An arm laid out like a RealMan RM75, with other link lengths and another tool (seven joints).
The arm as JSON. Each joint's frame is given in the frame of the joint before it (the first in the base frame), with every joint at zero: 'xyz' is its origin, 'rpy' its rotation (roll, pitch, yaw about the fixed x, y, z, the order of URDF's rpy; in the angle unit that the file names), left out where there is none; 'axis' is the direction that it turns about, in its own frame. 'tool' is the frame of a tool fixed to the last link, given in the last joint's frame.
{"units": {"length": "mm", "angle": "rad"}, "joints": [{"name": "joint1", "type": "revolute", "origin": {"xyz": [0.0, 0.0, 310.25], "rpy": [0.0, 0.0, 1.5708]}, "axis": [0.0, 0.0, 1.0]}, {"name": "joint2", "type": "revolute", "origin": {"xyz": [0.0, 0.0, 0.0], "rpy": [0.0, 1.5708, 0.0]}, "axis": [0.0, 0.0, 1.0]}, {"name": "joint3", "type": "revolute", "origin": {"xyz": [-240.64, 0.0, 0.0], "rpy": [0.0, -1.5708, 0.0]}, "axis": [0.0, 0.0, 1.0]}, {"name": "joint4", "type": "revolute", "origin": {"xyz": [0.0, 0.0, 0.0], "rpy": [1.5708, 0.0, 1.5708]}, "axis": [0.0, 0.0, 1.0]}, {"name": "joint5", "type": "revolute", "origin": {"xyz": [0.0, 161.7, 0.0], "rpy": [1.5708, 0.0, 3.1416]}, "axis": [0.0, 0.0, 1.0]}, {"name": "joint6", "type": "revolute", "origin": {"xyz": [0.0, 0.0, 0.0], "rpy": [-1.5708, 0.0, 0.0]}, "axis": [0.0, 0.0, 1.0]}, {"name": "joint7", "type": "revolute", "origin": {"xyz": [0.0, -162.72, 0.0], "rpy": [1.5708, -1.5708, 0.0]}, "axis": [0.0, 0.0, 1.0]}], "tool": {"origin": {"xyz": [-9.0, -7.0, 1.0], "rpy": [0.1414, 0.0, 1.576]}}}
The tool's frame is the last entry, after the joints.
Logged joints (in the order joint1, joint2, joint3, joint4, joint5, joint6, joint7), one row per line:
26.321, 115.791, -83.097, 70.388, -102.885, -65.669, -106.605
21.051, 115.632, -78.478, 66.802, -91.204, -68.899, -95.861
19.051, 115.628, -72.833, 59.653, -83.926, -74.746, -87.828
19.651, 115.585, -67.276, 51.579, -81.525, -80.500, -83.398
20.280, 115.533, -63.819, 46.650, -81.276, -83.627, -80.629
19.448, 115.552, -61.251, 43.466, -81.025, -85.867, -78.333
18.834, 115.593, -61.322, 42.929, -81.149, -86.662, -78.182
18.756, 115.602, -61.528, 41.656, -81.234, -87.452, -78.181
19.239, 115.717, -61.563, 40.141, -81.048, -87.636, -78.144
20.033, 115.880, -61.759, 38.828, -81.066, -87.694, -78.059
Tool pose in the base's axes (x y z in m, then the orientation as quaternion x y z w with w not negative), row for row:
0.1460, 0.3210, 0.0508, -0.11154, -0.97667, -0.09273, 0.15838
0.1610, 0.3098, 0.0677, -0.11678, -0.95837, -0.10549, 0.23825
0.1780, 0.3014, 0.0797, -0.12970, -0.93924, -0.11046, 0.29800
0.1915, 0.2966, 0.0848, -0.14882, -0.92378, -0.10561, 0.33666
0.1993, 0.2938, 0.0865, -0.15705, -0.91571, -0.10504, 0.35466
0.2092, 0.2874, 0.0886, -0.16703, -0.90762, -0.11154, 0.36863
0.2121, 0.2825, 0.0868, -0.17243, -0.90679, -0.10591, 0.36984
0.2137, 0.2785, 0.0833, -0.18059, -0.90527, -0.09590, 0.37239
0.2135, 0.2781, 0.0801, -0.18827, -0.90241, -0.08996, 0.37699
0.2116, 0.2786, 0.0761, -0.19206, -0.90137, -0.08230, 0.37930
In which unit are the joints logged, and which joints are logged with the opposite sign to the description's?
The joints are logged in degrees. Opposite sign: joint4, joint7.
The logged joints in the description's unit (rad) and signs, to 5 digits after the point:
0.45939, 2.02093, -1.45032, -1.22850, -1.79568, -1.14614, 1.86061
0.36741, 2.01816, -1.36970, -1.16591, -1.59181, -1.20251, 1.67309
0.33250, 2.01809, -1.27118, -1.04114, -1.46479, -1.30456, 1.53289
0.34297, 2.01734, -1.17419, -0.90022, -1.42288, -1.40499, 1.45557
0.35395, 2.01643, -1.11385, -0.81420, -1.41853, -1.45957, 1.40724
0.33943, 2.01676, -1.06903, -0.75862, -1.41415, -1.49866, 1.36717
0.32872, 2.01748, -1.07027, -0.74925, -1.41632, -1.51254, 1.36453
0.32735, 2.01764, -1.07387, -0.72703, -1.41780, -1.52633, 1.36452
0.33578, 2.01964, -1.07448, -0.70059, -1.41455, -1.52954, 1.36387
0.34964, 2.02249, -1.07790, -0.67768, -1.41487, -1.53055, 1.36239

